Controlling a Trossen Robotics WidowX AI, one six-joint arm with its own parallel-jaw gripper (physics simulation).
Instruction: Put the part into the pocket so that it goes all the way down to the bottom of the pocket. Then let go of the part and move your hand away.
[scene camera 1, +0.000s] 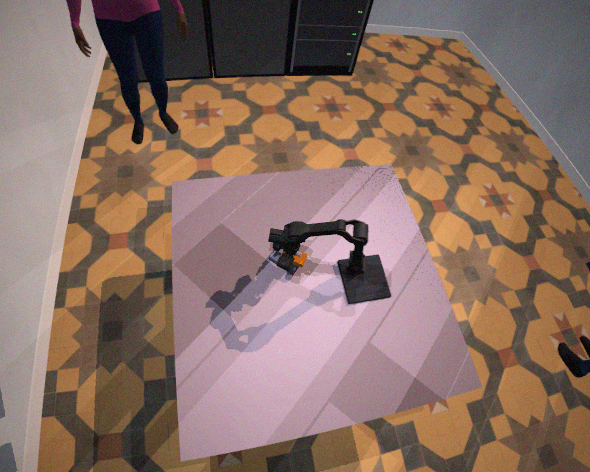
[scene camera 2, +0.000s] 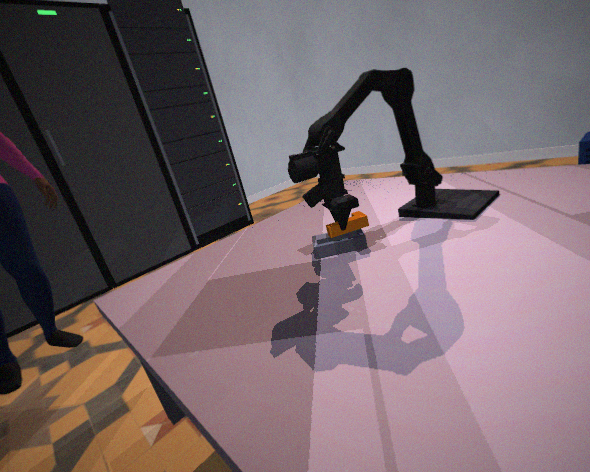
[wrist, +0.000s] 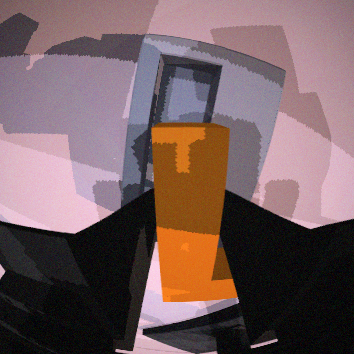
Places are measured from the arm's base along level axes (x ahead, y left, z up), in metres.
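Pixels of known places: gripper, fingertip midpoint: (scene camera 1: 289, 258) (scene camera 2: 341, 228) (wrist: 186, 195); arm's base at its link origin: (scene camera 1: 354, 268) (scene camera 2: 425, 202) (wrist: 232, 331).
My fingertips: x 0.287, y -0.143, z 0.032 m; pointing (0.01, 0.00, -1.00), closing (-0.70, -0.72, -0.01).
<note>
For each thing: its top centre in the pictures, then the offset to it from my fingertips. "*": a spot on its surface instead. Level surfaces: height alone.
- orange part at its top centre: (wrist: 217, 245) (scene camera 2: 344, 218) (scene camera 1: 294, 254) dx -0.023, dy +0.001, dz +0.021 m
- grey block at its top centre: (wrist: 197, 158) (scene camera 2: 337, 235) (scene camera 1: 286, 257) dx +0.005, dy -0.016, dz -0.019 m
- pocket at a spot on its surface: (wrist: 189, 95) * dx +0.035, dy -0.041, dz -0.050 m
- pink table top at its surface level: dz -0.055 m
The orange part (scene camera 1: 300, 260) (scene camera 2: 359, 220) (wrist: 190, 185) is an L-shaped block. My gripper (scene camera 2: 343, 226) (wrist: 186, 195) is shut on it, with one black finger on each side. In scene camera 2 the part is slightly tilted and sits at or just above the top of the grey block (scene camera 1: 274, 257) (scene camera 2: 340, 247) (wrist: 240, 100). In the wrist view the pocket (wrist: 189, 95) is a long rectangular opening in that block. Its far end shows uncovered beyond the part's end, and the part and fingers hide its near end. Whether the part touches the block cannot be told.
The grey block rests on the pink table top (scene camera 1: 280, 400) (scene camera 2: 425, 425). The arm's black base plate (scene camera 1: 375, 290) (scene camera 2: 460, 205) stands to the right of the block. The arm's shadow falls across the table. A person in a pink top (scene camera 1: 127, 10) stands beyond the table near dark cabinets (scene camera 1: 250, 40) (scene camera 2: 60, 125).
</note>
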